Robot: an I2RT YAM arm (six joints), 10 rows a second.
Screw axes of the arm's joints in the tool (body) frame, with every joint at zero. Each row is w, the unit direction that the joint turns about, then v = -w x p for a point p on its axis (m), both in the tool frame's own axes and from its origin. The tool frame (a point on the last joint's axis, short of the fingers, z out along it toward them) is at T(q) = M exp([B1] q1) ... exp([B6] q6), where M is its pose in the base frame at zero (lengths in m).
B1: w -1 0 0 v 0.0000 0.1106 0.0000
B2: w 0 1 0 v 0.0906 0.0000 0.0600
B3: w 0 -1 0 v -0.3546 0.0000 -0.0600
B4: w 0 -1 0 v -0.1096 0.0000 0.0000
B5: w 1 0 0 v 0.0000 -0.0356 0.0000
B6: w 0 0 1 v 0.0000 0.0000 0.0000
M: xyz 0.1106 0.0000 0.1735 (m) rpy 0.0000 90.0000 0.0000 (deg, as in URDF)
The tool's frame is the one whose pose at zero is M.
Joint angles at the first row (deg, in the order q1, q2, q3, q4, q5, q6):
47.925, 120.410, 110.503, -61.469, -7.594, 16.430
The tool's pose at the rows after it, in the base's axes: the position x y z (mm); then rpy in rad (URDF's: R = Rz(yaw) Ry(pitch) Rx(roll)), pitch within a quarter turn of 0, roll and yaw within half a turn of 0:
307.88 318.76 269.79 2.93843 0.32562 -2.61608
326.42 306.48 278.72 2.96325 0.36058 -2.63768
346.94 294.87 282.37 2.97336 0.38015 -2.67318
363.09 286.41 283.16 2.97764 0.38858 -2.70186
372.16 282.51 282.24 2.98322 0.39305 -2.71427
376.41 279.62 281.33 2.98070 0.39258 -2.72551
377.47 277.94 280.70 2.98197 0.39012 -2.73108
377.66 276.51 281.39 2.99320 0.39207 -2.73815
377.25 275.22 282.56 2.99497 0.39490 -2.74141
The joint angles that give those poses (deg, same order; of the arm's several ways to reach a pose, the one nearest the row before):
45.482, 120.416, 113.659, -62.277, -6.401, 14.639
42.792, 121.285, 116.833, -63.140, -5.087, 13.060
40.005, 123.173, 120.487, -64.010, -4.572, 12.251
37.928, 125.178, 123.813, -64.946, -4.406, 11.805
36.885, 126.544, 125.796, -65.403, -4.175, 11.473
36.281, 127.017, 126.359, -65.487, -4.306, 11.514
36.044, 127.013, 126.232, -65.510, -4.229, 11.601
35.948, 126.838, 126.114, -65.570, -3.453, 11.866
35.862, 126.480, 125.775, -65.447, -3.280, 11.943

